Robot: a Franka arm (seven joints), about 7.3 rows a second.
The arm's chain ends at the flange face. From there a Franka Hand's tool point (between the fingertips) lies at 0.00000 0.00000 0.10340 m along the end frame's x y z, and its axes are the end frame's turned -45 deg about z.
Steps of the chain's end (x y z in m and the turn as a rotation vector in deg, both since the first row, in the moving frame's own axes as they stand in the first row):
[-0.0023 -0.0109 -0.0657 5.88 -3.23 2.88]
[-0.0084 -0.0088 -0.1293 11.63 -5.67 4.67]
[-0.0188 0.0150 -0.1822 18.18 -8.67 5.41]
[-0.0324 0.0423 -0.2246 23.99 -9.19 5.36]
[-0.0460 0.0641 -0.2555 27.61 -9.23 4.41]
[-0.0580 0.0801 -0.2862 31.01 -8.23 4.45]
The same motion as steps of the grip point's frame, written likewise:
[0.0097 -0.0208 -0.0664 6.44 1.87 2.88]
[0.0087 -0.0337 -0.1319 12.23 4.21 4.67]
[-0.0104 -0.0356 -0.1885 18.99 6.72 5.41]
[-0.0326 -0.0330 -0.2348 23.46 10.47 5.36]
[-0.0536 -0.0313 -0.2686 26.05 13.00 4.41]
[-0.0682 -0.0307 -0.3020 27.75 16.11 4.45]

